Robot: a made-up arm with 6 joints.
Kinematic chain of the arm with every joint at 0, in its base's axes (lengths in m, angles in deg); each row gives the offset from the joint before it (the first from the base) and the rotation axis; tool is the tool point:
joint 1: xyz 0 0 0.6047 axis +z
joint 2: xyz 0.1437 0 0 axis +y
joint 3: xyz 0 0 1.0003 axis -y
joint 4: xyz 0 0 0.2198 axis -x
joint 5: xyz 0.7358 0 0 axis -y
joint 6: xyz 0.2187 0 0 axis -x
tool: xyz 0 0 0
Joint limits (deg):
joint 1: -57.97..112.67
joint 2: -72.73..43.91
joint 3: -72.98..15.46
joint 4: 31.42..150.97
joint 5: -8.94..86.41
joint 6: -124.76..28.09
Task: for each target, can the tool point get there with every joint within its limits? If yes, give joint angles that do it. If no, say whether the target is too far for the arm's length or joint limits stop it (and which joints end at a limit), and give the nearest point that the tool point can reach.
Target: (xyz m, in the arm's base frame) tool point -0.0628 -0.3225 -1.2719
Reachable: no: joint limits stop it (at a limit: joint 1, joint 2, joint 3, joint 4, joint 5) | nearest point 0.3199 -0.5424 0.3636 | short by 1.694 m
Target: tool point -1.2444 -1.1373 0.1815
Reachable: no: joint limits stop it (at a limit: joint 2, joint 3, joint 4, joint 5) | nearest point -0.8851 -0.8089 1.6636 | short by 1.560 m
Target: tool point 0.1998 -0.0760 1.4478
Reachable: yes | joints -19.55 -58.68 -52.37 87.23 -1.26 -51.34
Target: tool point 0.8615 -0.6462 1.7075
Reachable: yes | joints -42.98 -1.15 -13.17 55.78 39.30 -46.93
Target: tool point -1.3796 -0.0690 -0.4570
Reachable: no: joint limits stop it (at a limit: joint 1, joint 2, joint 3) | nearest point -0.4151 0.5530 0.4354 | short by 1.454 m
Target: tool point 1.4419 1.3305 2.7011
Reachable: no: too far | nearest point 0.9502 0.8768 1.9296 | short by 1.021 m
